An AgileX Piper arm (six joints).
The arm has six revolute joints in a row. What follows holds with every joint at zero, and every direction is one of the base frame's.
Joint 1 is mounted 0.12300 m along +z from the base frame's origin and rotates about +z.
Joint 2 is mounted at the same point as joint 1 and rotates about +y.
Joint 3 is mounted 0.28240 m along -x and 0.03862 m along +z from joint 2 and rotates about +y.
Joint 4 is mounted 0.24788 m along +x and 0.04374 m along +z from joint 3 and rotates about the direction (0.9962, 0, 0.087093).
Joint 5 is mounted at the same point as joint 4 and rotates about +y.
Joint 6 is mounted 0.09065 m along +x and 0.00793 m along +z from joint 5 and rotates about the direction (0.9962, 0, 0.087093).
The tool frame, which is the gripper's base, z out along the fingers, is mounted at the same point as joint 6; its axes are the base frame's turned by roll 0.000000, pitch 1.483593 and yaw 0.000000 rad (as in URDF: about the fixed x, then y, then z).
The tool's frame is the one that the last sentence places.
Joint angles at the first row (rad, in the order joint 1, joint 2, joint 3, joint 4, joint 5, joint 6):
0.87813, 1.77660, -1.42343, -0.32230, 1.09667, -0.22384
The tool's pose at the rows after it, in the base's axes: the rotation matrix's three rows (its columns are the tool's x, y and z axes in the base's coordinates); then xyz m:
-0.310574 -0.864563 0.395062; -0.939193 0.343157 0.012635; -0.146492 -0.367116 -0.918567; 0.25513 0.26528 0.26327
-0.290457 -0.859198 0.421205; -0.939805 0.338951 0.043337; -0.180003 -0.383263 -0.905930; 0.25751 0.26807 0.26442
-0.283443 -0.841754 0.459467; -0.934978 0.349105 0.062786; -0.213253 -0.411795 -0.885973; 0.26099 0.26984 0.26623
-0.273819 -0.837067 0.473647; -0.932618 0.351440 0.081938; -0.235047 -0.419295 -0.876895; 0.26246 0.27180 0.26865
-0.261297 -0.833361 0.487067; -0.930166 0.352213 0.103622; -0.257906 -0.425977 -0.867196; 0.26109 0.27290 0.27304
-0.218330 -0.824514 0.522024; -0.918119 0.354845 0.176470; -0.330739 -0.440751 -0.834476; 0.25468 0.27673 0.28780
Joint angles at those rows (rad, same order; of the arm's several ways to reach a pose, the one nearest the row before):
0.87813, 1.77659, -1.42343, -0.34738, 1.05385, -0.21022
0.87812, 1.77659, -1.42342, -0.35709, 1.01241, -0.21023
0.87813, 1.77659, -1.42339, -0.38892, 0.97326, -0.18391
0.87813, 1.77659, -1.42982, -0.39267, 0.95410, -0.18197
0.88234, 1.76636, -1.42984, -0.39499, 0.93800, -0.18007
0.89924, 1.73141, -1.42985, -0.39498, 0.88941, -0.17612

